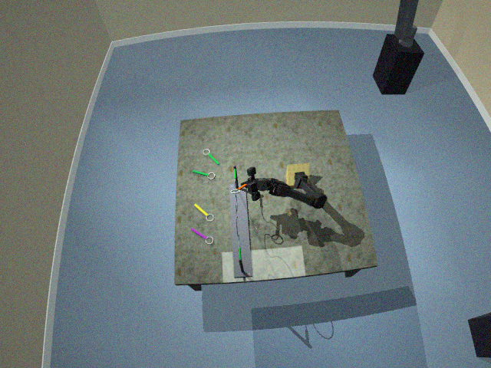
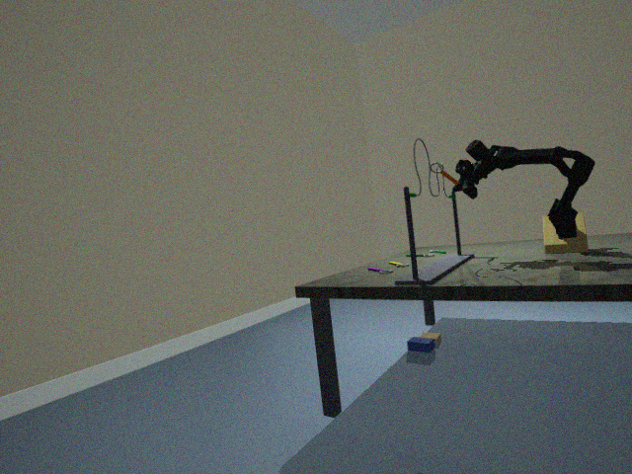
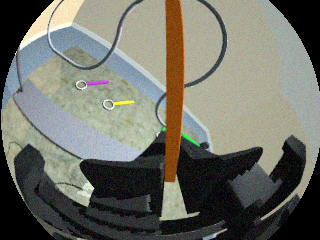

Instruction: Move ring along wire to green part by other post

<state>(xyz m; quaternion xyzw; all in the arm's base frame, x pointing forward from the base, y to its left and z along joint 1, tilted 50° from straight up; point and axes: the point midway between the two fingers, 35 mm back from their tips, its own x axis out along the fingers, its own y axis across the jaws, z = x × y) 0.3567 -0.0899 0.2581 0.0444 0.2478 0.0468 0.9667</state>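
My gripper tip is now 60 mm to the right of the orange-handled ring, 60 mm below it and 10 mm short of it.
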